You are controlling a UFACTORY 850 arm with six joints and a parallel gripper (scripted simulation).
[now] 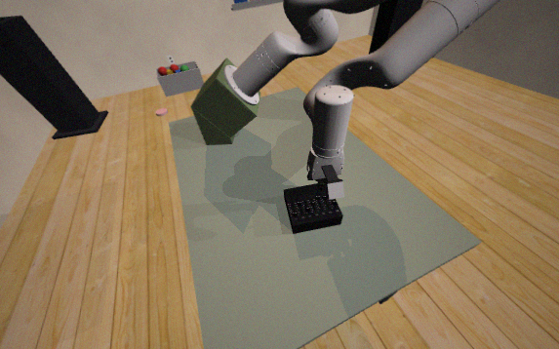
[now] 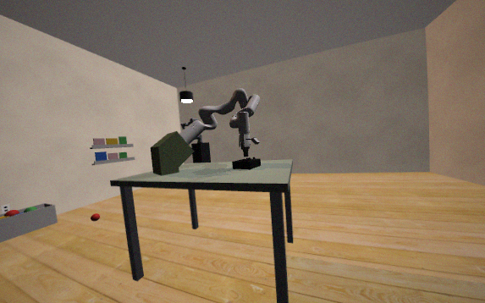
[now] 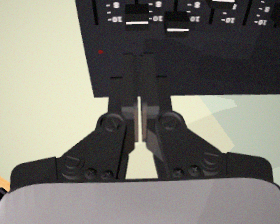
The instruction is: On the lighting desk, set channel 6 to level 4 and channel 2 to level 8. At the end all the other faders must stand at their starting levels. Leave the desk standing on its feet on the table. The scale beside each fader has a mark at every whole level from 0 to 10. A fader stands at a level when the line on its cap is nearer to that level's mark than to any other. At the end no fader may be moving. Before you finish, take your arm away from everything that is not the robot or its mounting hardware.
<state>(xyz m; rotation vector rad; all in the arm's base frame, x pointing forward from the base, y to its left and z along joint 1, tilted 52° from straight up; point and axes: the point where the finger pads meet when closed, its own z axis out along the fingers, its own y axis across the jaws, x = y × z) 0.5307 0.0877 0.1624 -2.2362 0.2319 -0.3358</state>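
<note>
Now: hand 30 mm above the channel 5 cap, 20 mm to the left of it and 20 mm short of it. Round my hand: channel 3 cap: 70 mm to the right, 60 mm ahead, 30 mm below; then fader cap: 60 mm ahead, 30 mm below, 20 mm to the left; then channel 4 cap: 50 mm to the right, 40 mm ahead, 30 mm below.
</note>
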